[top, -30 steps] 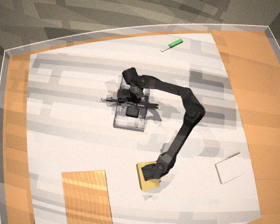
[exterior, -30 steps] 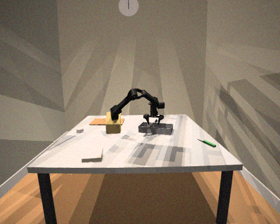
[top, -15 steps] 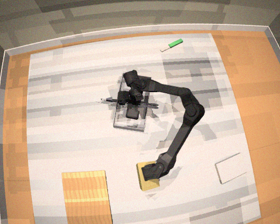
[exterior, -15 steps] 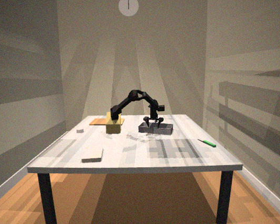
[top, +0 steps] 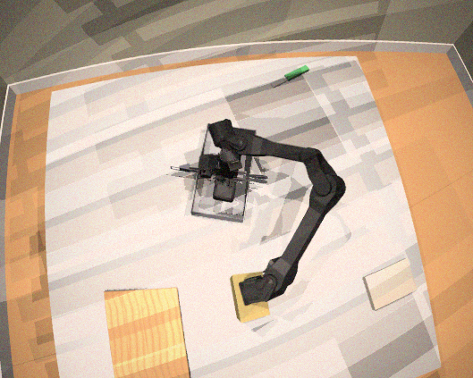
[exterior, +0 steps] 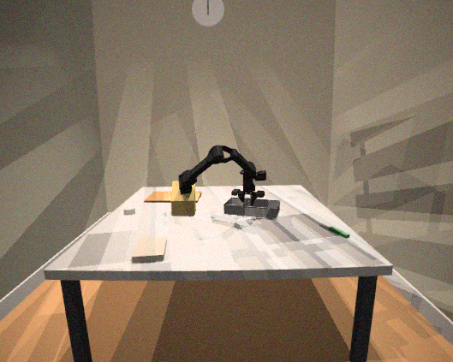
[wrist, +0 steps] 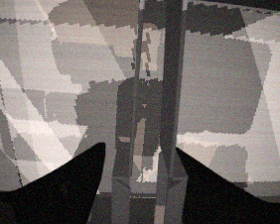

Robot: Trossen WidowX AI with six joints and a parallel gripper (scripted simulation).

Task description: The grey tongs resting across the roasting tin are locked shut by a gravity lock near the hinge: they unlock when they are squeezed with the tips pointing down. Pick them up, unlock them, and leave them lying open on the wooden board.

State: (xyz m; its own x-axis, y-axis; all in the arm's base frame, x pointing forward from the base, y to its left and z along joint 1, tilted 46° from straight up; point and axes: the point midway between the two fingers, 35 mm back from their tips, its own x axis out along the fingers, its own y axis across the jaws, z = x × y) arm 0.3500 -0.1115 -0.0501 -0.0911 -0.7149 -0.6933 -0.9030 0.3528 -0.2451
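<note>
Right now my gripper tip is 3 cm short of the roasting tin. From my gripper tip the other things lie so: green-handled tool 35 cm ahead, 33 cm to the right, 2 cm below; then dark lock piece 8 cm to the left, 4 cm above, 3 cm ahead; then wooden board 46 cm behind, 38 cm to the left, 2 cm below.
</note>
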